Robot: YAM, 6 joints.
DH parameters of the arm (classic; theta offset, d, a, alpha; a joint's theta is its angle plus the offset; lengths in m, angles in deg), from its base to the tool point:
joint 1: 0 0.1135 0.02 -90
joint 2: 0 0 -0.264 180
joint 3: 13.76 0 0.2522 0
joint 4: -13.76 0 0.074 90
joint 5: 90 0 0 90
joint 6: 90 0.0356 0 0
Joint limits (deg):
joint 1: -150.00..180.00
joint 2: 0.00..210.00
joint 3: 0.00..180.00
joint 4: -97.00..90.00
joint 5: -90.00..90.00
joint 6: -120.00..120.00
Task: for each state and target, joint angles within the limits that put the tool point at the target. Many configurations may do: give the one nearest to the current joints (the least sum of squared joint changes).
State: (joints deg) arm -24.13 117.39 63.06 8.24 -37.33 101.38
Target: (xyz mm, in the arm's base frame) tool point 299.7 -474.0 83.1
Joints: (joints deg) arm -59.45 148.60 105.44 18.36 -28.88 101.38
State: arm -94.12 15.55 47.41 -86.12 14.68 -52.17
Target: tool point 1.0 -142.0 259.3
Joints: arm -86.52 51.82 47.39 -66.17 12.35 -52.17
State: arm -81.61 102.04 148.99 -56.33 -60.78 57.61
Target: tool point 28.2 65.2 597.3
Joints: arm -86.57 59.79 145.11 -81.08 -64.21 57.61
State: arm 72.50 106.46 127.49 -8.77 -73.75 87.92
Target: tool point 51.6 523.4 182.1
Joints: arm 80.67 137.13 110.17 -12.12 -72.38 87.92
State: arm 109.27 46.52 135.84 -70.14 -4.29 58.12
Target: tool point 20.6 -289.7 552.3
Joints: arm 94.81 35.19 150.06 -59.87 -6.04 58.12
